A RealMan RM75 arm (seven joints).
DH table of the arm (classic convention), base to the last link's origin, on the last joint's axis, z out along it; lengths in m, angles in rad. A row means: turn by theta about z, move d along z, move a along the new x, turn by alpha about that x. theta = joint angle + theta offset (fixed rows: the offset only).
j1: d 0.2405; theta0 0; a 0; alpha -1.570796
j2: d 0; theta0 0; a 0; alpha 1.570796
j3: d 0.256; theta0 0; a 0; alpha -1.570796
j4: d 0; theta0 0; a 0; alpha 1.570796
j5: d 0.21; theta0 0; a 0; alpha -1.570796
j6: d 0; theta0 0; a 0; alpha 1.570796
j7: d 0.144; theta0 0; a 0; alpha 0
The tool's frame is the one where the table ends.
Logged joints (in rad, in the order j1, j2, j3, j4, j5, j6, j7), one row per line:
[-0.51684 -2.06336 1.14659 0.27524 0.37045 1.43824 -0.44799]
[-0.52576 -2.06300 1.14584 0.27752 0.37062 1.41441 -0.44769]
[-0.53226 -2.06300 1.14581 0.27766 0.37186 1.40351 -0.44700]
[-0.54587 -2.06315 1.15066 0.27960 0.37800 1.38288 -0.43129]
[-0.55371 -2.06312 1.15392 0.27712 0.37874 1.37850 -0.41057]
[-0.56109 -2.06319 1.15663 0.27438 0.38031 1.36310 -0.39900]
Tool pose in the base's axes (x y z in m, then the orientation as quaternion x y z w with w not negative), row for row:
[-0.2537 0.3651 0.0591 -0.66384 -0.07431 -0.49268 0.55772]
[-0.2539 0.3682 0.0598 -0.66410 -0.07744 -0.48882 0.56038]
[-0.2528 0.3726 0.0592 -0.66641 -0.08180 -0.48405 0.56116]
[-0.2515 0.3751 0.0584 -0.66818 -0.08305 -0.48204 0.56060]
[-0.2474 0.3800 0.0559 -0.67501 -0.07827 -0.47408 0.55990]
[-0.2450 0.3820 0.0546 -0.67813 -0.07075 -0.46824 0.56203]
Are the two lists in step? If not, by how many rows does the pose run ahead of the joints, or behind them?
The pose runs 1 row behind the joints: the pose in row i belongs to the joints in row i - 1.
